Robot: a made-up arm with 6 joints. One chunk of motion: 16 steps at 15 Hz.
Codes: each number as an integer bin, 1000 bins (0 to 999) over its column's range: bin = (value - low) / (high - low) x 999, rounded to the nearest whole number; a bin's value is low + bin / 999 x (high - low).
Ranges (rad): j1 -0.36..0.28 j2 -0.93..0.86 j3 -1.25..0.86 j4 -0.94..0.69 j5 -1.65..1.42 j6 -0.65..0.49
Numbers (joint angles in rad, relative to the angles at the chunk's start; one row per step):
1: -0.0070 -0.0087 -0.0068 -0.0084 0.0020 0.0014
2: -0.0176 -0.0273 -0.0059 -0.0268 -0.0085 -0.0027
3: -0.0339 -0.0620 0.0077 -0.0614 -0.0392 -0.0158
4: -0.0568 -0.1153 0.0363 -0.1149 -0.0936 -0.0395
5: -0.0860 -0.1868 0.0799 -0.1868 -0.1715 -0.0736
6: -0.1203 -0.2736 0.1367 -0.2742 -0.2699 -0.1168
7: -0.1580 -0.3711 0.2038 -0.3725 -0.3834 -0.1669
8: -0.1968 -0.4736 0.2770 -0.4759 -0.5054 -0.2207
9: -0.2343 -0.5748 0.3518 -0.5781 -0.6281 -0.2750
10: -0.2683 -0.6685 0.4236 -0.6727 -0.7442 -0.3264
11: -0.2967 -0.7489 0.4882 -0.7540 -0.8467 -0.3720
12: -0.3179 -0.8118 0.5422 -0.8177 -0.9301 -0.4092
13: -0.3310 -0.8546 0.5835 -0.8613 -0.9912 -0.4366
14: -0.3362 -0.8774 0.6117 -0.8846 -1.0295 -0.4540
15: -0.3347 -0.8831 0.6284 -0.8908 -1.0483 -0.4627
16: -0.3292 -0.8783 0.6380 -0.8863 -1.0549 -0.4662
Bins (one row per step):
1: 551 514 589 571 538 571
2: 534 504 589 560 534 567
3: 509 484 595 538 524 556
4: 473 455 609 506 506 535
5: 428 415 630 462 481 505
6: 374 366 657 408 449 467
7: 315 312 688 348 412 423
8: 255 255 723 284 372 376
9: 196 198 758 222 333 329
10: 143 146 792 164 295 284
11: 99 101 823 114 261 244
12: 66 66 849 75 234 211
13: 45 42 868 48 214 187
14: 37 29 881 34 202 172
15: 39 26 889 30 196 164
16: 48 29 894 33 194 161

